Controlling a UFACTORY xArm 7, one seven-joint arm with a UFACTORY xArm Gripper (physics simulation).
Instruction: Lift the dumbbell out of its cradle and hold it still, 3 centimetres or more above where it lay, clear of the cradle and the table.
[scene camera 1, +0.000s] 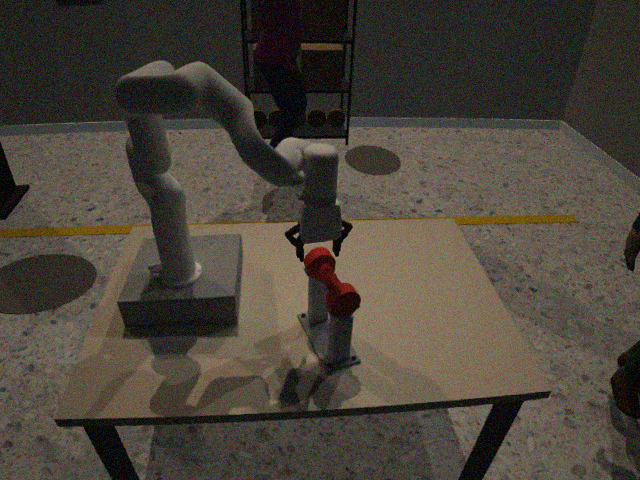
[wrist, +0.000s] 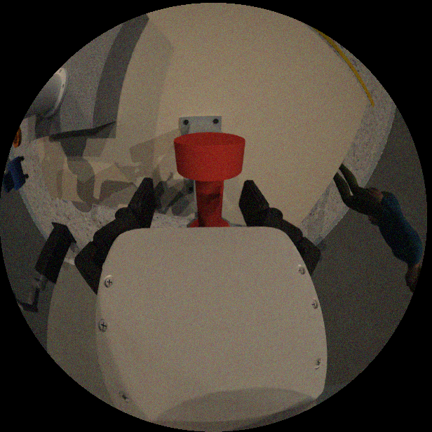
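Pixels of known places: gripper, fingertip midpoint: (scene camera 1: 318, 256); arm's base, link origin: (scene camera 1: 180, 274).
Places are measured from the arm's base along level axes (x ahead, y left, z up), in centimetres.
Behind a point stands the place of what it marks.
Note:
The red dumbbell (scene camera 1: 331, 280) @(y -21.9, x 41.0, z 13.2 cm) (wrist: 209, 200) lies across the tops of the two posts of the grey cradle (scene camera 1: 340, 338) @(y -28.9, x 42.8, z -0.4 cm) (wrist: 201, 123), which stands on the table. One of its end weights is nearer the scene camera, the other is at the back, close to the gripper. My gripper (scene camera 1: 318, 254) @(y -15.2, x 38.5, z 15.8 cm) (wrist: 198, 190) is open with nothing between its fingers. In scene camera 1 its fingertips are at the dumbbell's far end. In the wrist view the fingers stand on either side of the handle's line; part of the dumbbell is hidden behind the gripper body.
The table (scene camera 1: 423, 310) @(y -12.0, x 71.9, z -10.0 cm) (wrist: 270, 85) carries the arm's grey base block (scene camera 1: 178, 310) @(y -11.3, x 0.0, z -3.6 cm) to the left of the cradle. A rack (scene camera 1: 351, 67) and a person (scene camera 1: 281, 67) are beyond the table at the back. Another person (wrist: 400, 225) is past the table's edge.

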